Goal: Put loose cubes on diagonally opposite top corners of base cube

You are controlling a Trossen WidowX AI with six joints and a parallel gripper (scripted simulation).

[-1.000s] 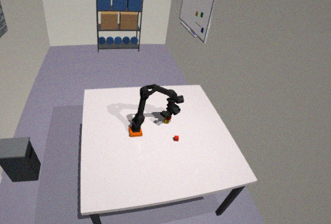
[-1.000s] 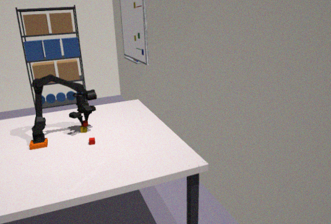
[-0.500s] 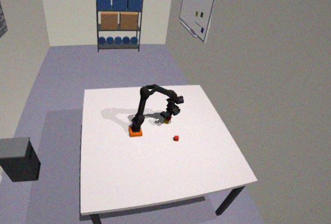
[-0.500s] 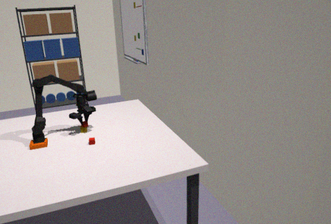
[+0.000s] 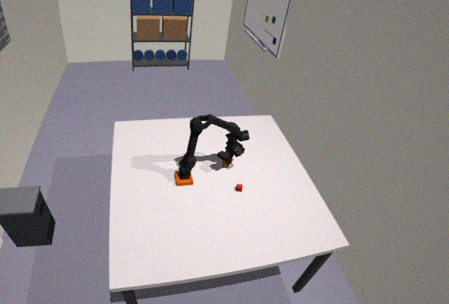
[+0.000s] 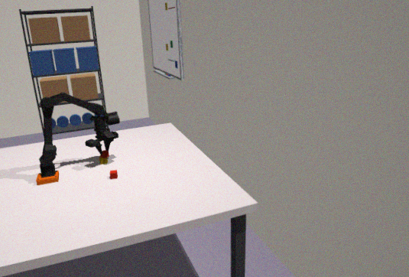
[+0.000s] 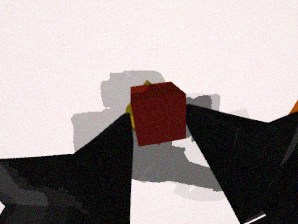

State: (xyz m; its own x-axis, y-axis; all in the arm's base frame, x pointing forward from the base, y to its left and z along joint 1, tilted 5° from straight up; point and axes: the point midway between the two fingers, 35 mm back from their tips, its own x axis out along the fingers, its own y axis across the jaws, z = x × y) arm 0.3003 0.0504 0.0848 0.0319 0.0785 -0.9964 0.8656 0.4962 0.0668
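My gripper tip is right at the red cube. From my gripper tip the other things lie so: yellow base cube (10 mm behind, 10 mm to the left, 40 mm below).
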